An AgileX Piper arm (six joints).
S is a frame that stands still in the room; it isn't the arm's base.
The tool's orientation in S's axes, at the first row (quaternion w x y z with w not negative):
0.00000, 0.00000, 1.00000, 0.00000
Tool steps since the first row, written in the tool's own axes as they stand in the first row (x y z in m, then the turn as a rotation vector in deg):
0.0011, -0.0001, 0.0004, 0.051, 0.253, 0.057
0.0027, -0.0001, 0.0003, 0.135, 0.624, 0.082
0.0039, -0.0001, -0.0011, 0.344, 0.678, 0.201
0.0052, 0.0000, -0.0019, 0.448, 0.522, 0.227
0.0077, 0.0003, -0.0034, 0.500, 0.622, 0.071
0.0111, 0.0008, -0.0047, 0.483, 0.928, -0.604
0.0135, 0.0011, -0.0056, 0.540, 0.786, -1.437
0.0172, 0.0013, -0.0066, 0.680, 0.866, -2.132
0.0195, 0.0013, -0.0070, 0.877, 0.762, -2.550
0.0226, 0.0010, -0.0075, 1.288, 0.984, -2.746
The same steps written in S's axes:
-0.0011, -0.0001, -0.0004, -0.051, 0.253, -0.057
-0.0027, -0.0001, -0.0003, -0.135, 0.624, -0.082
-0.0039, -0.0001, 0.0011, -0.344, 0.678, -0.201
-0.0052, 0.0000, 0.0019, -0.448, 0.522, -0.227
-0.0077, 0.0003, 0.0034, -0.500, 0.622, -0.071
-0.0111, 0.0008, 0.0047, -0.483, 0.928, 0.604
-0.0135, 0.0011, 0.0056, -0.540, 0.786, 1.437
-0.0172, 0.0013, 0.0066, -0.680, 0.866, 2.132
-0.0195, 0.0013, 0.0070, -0.877, 0.762, 2.550
-0.0226, 0.0010, 0.0075, -1.288, 0.984, 2.746

